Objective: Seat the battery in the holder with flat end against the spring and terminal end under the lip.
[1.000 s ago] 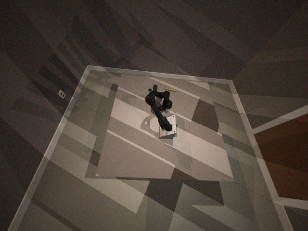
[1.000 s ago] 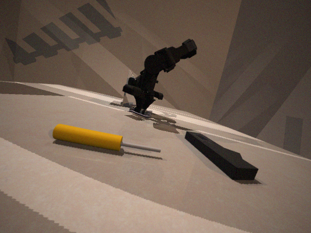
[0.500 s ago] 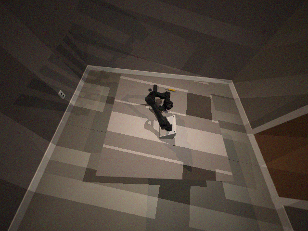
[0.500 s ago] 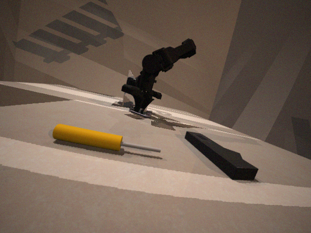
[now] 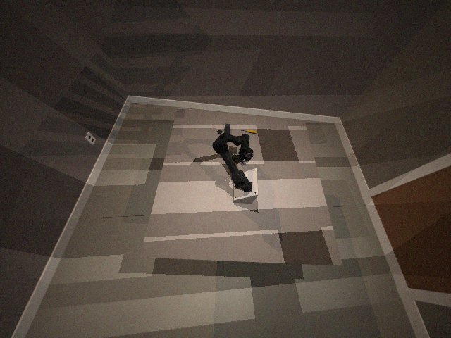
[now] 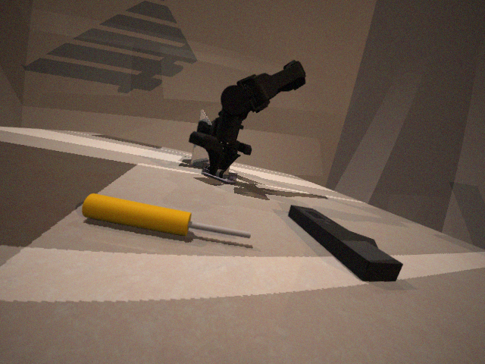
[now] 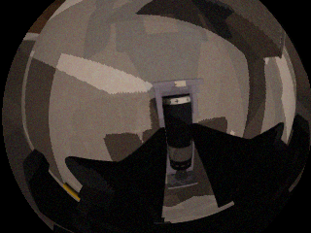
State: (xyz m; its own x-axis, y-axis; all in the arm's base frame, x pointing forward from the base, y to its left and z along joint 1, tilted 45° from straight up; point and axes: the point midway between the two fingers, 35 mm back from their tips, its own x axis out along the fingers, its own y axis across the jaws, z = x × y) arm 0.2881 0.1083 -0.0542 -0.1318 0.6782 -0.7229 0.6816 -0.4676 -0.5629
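Right now the battery is 1 cm above my gripper tip. From my gripper tip the other things lie so: screwdriver (34 cm ahead, 5 cm to the right); then flat black block (31 cm ahead, 14 cm to the left, 1 cm above).
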